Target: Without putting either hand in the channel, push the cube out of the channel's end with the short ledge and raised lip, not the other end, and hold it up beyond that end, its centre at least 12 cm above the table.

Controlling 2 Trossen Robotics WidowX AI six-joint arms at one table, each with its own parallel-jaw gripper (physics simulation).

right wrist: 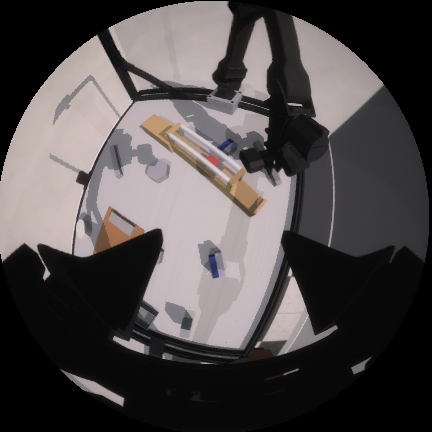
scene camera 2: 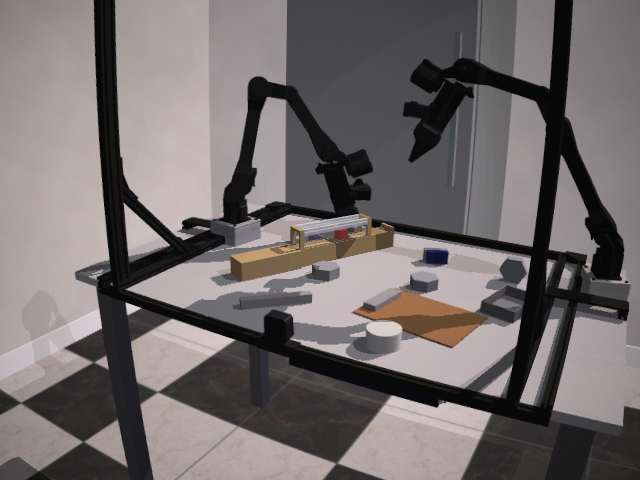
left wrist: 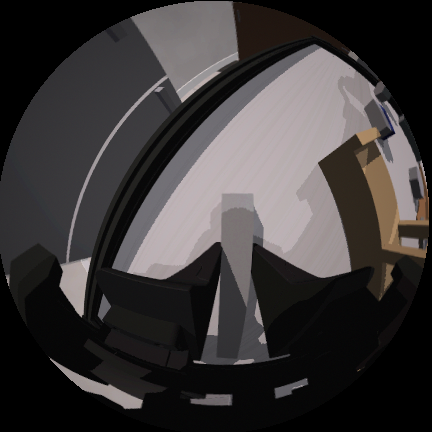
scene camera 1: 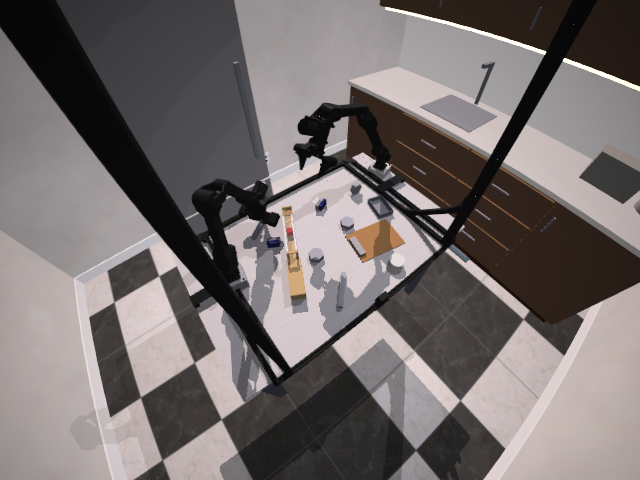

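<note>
The red cube (scene camera 1: 289, 231) (scene camera 2: 340, 234) (right wrist: 212, 160) sits inside the wooden channel (scene camera 1: 296, 284) (scene camera 2: 268, 262) (left wrist: 345, 200) (right wrist: 152, 124), between its clear side rails. The short ledge with raised lip (scene camera 1: 287, 209) (scene camera 2: 387, 228) (right wrist: 258, 206) is at the channel's far end in scene camera 1. My left gripper (left wrist: 235, 247) (scene camera 2: 347, 210) is low beside the channel, shut on a long grey bar (left wrist: 237, 225) (right wrist: 274, 177); its fingertips are hidden in scene camera 2. My right gripper (right wrist: 223, 236) (scene camera 2: 412, 158) is open and empty, high above the table.
Blue-and-grey blocks (scene camera 1: 273, 242) (scene camera 1: 321, 204) lie on either side of the channel. Hexagonal grey blocks (scene camera 1: 315, 255) (scene camera 1: 346, 223), another grey bar (scene camera 1: 341, 290) (scene camera 2: 275, 299), an orange mat (scene camera 1: 382, 237) (scene camera 2: 439, 330), a white cylinder (scene camera 1: 395, 262) (scene camera 2: 383, 335) and a grey tray (scene camera 2: 498, 308) are also there.
</note>
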